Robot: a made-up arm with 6 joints.
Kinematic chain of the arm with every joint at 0, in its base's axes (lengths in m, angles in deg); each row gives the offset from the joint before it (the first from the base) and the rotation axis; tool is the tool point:
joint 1: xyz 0 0 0.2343 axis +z
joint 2: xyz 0 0.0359 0 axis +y
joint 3: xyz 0 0 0.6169 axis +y
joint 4: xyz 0 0 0.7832 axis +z
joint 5: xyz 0 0 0 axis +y
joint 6: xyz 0 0 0.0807 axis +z
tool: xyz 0 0 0
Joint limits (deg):
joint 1: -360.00..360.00
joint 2: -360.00..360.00
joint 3: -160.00..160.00
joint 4: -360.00..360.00
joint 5: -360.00..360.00
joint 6: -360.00..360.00
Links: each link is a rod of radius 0.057 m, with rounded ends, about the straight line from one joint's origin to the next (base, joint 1, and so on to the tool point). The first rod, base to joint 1, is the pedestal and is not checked.
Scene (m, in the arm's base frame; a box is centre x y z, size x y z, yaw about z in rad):
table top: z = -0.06
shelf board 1: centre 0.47 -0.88 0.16 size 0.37 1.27 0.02 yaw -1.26
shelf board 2: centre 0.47 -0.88 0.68 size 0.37 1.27 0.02 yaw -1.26
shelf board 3: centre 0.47 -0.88 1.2 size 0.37 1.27 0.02 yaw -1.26
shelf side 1: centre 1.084 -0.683 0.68 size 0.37 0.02 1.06 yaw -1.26
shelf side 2: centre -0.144 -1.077 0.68 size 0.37 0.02 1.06 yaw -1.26
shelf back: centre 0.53 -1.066 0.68 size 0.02 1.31 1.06 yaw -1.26
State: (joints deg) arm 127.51 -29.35 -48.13 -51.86 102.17 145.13
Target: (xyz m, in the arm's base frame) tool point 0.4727 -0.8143 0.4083
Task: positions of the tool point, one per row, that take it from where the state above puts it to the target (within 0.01 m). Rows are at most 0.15 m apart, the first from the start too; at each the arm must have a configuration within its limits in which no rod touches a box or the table.
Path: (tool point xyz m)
1: 0.6751 -0.7112 0.9434
2: 0.6744 -0.6080 0.8852
3: 0.6513 -0.5041 0.8122
4: 0.6067 -0.4035 0.7262
5: 0.5428 -0.3106 0.6293
6: 0.5655 -0.4002 0.6058
7: 0.5725 -0.4998 0.5729
8: 0.5605 -0.6055 0.5293
9: 0.5274 -0.7123 0.4746
10: 0.4726 -0.8143 0.4083

